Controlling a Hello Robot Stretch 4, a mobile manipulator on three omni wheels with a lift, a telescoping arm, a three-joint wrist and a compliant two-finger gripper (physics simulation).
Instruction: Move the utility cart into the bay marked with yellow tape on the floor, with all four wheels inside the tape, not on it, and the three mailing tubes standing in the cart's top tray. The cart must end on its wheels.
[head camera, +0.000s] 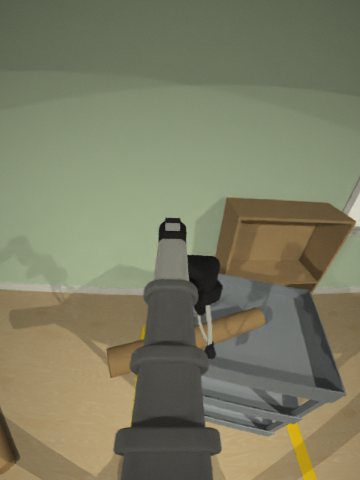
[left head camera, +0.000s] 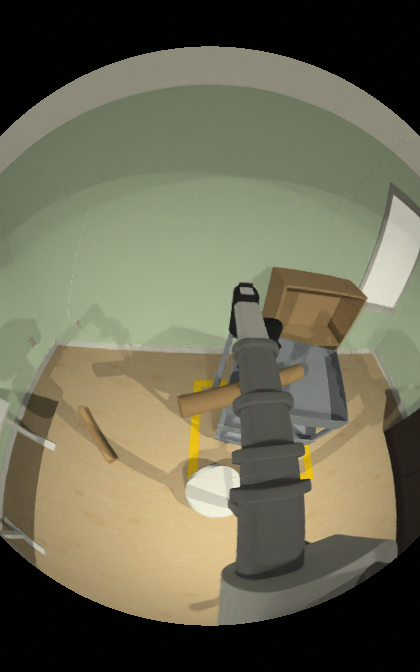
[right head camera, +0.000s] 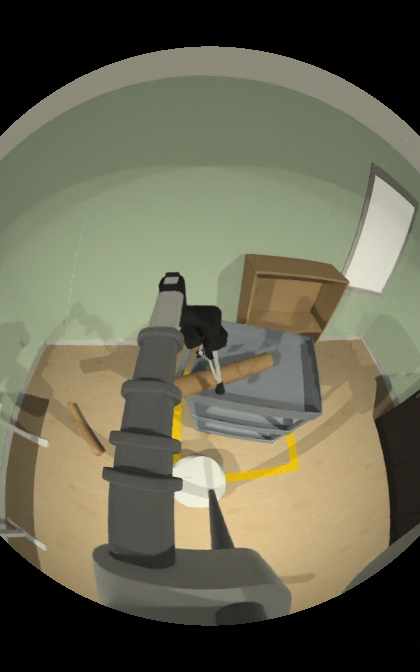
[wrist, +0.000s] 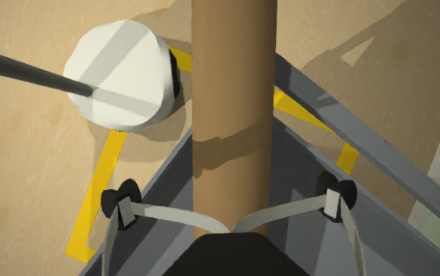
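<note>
The grey utility cart stands upright over the yellow-taped bay; its wheels are hidden. One mailing tube lies slanted across its top tray and sticks out past the left side. A second tube lies on the floor at the left. The third does not show. My gripper is open, its fingertips spread wide to either side of the first tube in the wrist view.
A brown open-fronted box stands behind the cart by the wall. My round white base is at the bay's front edge. A dark cabinet is at the right, white legs at the left.
</note>
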